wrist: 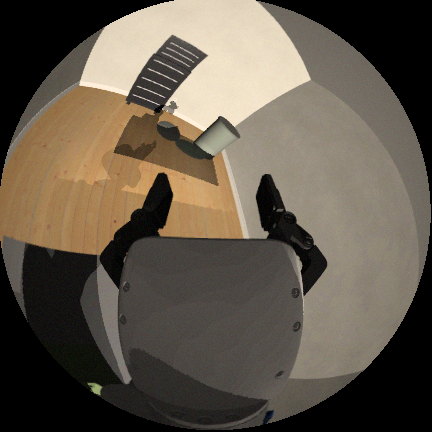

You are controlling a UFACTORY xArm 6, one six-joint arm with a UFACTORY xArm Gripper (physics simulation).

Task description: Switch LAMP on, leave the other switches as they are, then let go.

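Frame: origin at the arm's base, x back, y up, z left, level; metres.
Where they show: gripper, fingertip midpoint: [213, 182].
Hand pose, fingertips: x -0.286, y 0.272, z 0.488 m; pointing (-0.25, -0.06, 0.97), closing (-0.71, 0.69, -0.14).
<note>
After its pixels a point has its place.
My gripper [213, 182] {x -0.286, y 0.272, z 0.487 m} is open and empty, its two black fingers wide apart in the middle of the wrist view, with floor and wall behind them. The LAMP switch, its label and the other switches do not show in this view. A small yellow-green patch [94, 388] shows at the lower left edge, beside the gripper's housing. It may be part of the switch panel, but too little of it shows to tell. The grey gripper housing covers the lower middle of the view.
A grey-green cylinder [218, 137] stands in the far corner of the room. A dark slatted panel [159, 79] stands by the pale wall [240, 55]. A large black surface [57, 300] {x -0.002, y -0.138, z 0.275 m} lies at the lower left. A small blue thing [268, 416] shows at the bottom edge.
</note>
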